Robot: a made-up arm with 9 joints. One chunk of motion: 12 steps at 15 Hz.
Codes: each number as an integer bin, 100 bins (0 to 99) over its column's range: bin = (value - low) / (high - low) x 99, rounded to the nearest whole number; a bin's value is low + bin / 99 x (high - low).
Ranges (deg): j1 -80.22..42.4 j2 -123.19..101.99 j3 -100.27..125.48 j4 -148.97..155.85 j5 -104.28..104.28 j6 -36.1..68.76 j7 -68.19..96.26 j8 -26.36..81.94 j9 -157..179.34
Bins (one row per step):
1: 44 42 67 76 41 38 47 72 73
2: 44 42 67 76 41 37 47 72 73
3: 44 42 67 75 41 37 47 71 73
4: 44 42 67 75 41 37 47 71 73
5: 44 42 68 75 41 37 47 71 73
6: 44 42 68 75 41 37 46 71 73
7: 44 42 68 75 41 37 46 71 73
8: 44 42 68 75 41 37 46 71 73
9: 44 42 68 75 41 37 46 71 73
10: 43 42 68 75 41 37 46 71 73
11: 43 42 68 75 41 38 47 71 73
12: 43 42 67 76 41 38 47 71 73
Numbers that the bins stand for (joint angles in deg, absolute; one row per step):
1: -25.72 -27.66 52.51 85.03 -17.91 4.15 9.88 52.40 91.01
2: -25.72 -27.66 52.51 85.03 -17.91 3.09 9.88 52.40 91.01
3: -25.72 -27.66 52.51 81.95 -17.91 3.09 9.88 51.31 91.01
4: -25.72 -27.66 52.51 81.95 -17.91 3.09 9.88 51.31 91.01
5: -25.72 -27.66 54.79 81.95 -17.91 3.09 9.88 51.31 91.01
6: -25.72 -27.66 54.79 81.95 -17.91 3.09 8.22 51.31 91.01
7: -25.72 -27.66 54.79 81.95 -17.91 3.09 8.22 51.31 91.01
8: -25.72 -27.66 54.79 81.95 -17.91 3.09 8.22 51.31 91.01
9: -25.72 -27.66 54.79 81.95 -17.91 3.09 8.22 51.31 91.01
10: -26.96 -27.66 54.79 81.95 -17.91 3.09 8.22 51.31 91.01
11: -26.96 -27.66 54.79 81.95 -17.91 4.15 9.88 51.31 91.01
12: -26.96 -27.66 52.51 85.03 -17.91 4.15 9.88 51.31 91.01

